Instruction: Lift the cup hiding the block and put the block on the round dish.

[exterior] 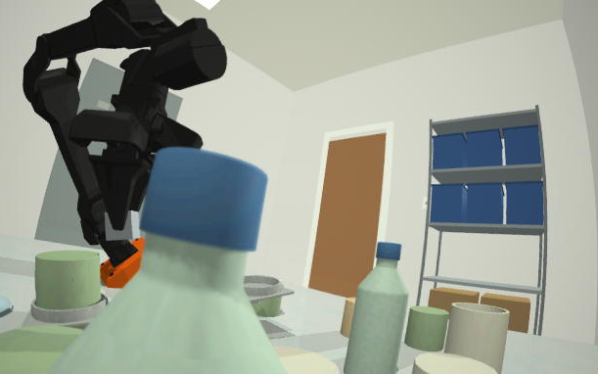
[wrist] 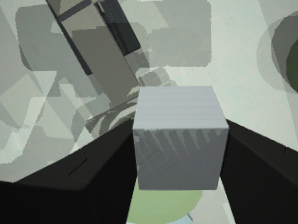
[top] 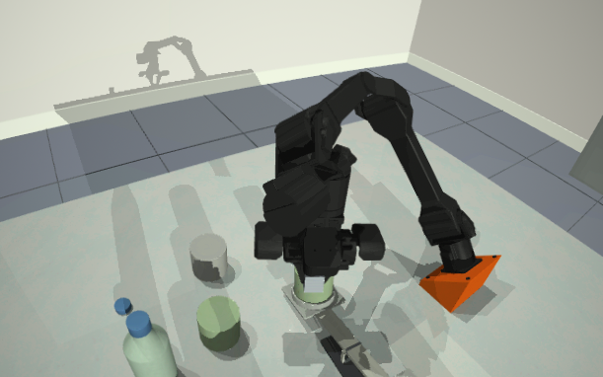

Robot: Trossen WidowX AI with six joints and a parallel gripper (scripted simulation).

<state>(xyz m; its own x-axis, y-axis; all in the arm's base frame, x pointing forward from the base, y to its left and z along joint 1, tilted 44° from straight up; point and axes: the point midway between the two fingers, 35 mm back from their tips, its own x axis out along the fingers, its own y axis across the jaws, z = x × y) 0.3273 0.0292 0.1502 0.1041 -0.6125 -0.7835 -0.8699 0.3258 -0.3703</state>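
The pale blue round dish lies 15 cm to the right of my gripper tip, 13 cm below it and 11 cm behind it. From my gripper tip the other things lie so: grey cup 22 cm to the right, 10 cm below, 8 cm ahead; pale grey block right at my gripper tip; blue cap 28 cm ahead, 19 cm to the right, 13 cm below.
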